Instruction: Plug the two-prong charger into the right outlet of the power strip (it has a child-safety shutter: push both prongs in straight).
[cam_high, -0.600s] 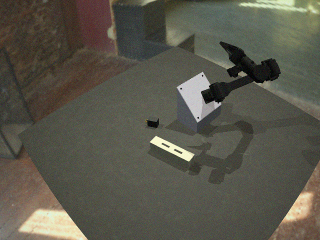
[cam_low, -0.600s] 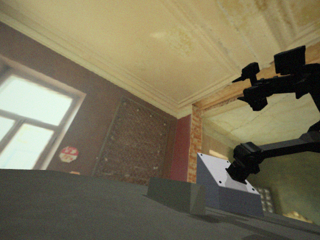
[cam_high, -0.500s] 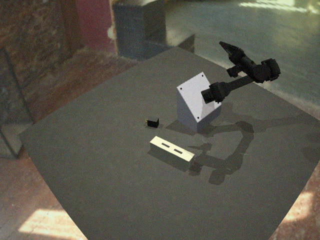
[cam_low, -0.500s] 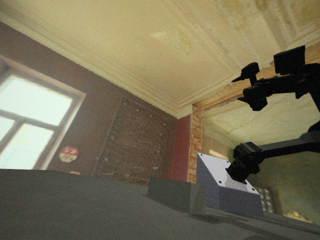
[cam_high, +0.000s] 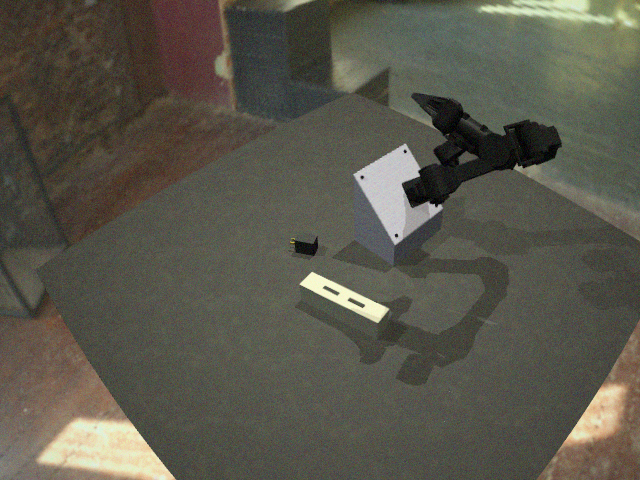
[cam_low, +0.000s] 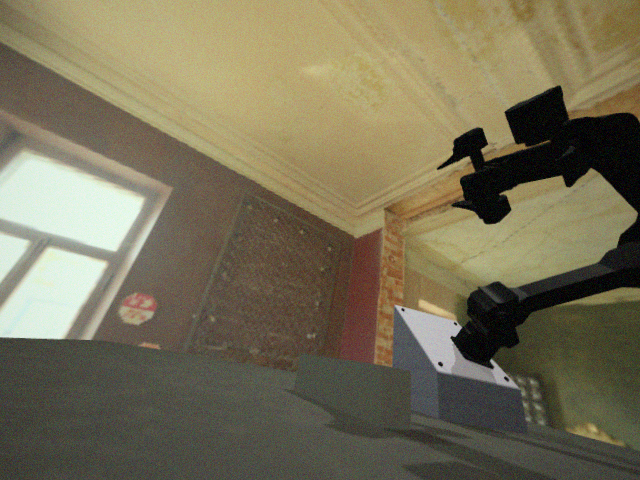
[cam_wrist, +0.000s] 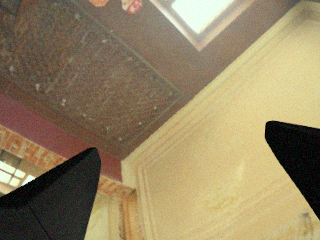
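Right now my gripper tip is 440 mm above the charger, 210 mm to the left of it and 160 mm short of it.
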